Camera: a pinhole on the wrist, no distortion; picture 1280 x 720 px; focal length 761.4 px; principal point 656.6 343.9 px. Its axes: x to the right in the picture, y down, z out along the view. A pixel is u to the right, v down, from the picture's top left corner.
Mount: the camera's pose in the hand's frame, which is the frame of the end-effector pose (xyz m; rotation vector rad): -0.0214 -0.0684 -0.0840 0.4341 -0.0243 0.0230
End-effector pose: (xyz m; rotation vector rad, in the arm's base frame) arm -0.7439 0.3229 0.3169 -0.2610 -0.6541 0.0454
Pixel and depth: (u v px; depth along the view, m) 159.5 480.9 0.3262
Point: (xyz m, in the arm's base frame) -1.0821 0.1942 0.3881
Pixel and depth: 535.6 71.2 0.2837
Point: -0.8884 0.0723 0.4457
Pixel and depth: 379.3 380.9 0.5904
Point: -1.2302 0.1109 0.5926
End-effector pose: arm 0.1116 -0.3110 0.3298 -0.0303 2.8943 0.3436
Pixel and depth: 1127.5 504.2 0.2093
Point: 0.0450 -0.3916 0.1592
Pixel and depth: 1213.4 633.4 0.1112
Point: 0.0681 -0.3754 0.2648
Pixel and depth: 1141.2 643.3 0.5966
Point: -0.0903 -0.2741 -0.3064
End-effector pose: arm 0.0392 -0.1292 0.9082 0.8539 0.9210 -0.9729
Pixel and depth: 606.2 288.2 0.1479
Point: -0.0897 -0.2056 0.9307
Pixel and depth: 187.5 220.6 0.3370
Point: -0.2229 -0.3189 1.1458
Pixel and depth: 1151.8 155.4 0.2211
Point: -0.0978 -0.3199 0.7975
